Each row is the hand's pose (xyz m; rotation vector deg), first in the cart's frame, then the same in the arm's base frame.
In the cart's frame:
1: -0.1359 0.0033 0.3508 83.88 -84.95 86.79
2: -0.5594 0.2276 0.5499 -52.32 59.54 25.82
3: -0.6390 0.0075 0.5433 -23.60 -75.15 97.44
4: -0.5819 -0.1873 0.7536 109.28 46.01 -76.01
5: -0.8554 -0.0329 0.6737 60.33 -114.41 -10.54
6: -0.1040 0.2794 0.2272 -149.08 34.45 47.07
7: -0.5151 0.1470 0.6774 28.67 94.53 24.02
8: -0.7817 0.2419 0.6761 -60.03 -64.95 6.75
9: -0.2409 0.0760 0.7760 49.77 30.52 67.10
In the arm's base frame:
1: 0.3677 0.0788 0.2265 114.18 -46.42 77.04
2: 0.0093 0.1567 0.5936 -68.27 73.81 58.30
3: 0.0412 -0.0728 0.6273 12.83 -57.45 120.08
4: 0.2585 -0.1794 0.7912 70.62 72.06 -85.60
5: -0.0612 -0.1654 0.8426 70.02 -75.05 -2.99
6: 0.2203 0.3117 0.0979 154.37 -9.81 -91.12
7: 0.1320 0.1294 0.6880 7.33 127.87 31.73
8: -0.1239 0.1098 0.8071 -45.78 -53.00 43.40
9: 0.4226 0.1943 0.6516 54.00 69.58 75.91

